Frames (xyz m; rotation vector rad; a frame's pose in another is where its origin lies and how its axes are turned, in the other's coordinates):
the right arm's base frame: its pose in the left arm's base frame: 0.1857 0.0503 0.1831 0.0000 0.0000 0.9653
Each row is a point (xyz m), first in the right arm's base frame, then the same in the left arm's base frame.
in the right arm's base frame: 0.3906 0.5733 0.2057
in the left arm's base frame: -0.0634 0.6978 0.3888
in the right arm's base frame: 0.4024 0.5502 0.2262
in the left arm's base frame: -0.0377 0.6943 0.4093
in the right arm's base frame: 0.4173 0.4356 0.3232
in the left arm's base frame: 0.0651 0.6413 0.5063
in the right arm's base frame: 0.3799 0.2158 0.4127
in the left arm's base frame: 0.2245 0.4855 0.5958
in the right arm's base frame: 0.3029 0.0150 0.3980
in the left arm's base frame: 0.3458 0.3079 0.5811
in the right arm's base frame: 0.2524 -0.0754 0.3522
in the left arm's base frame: 0.3914 0.2149 0.5353
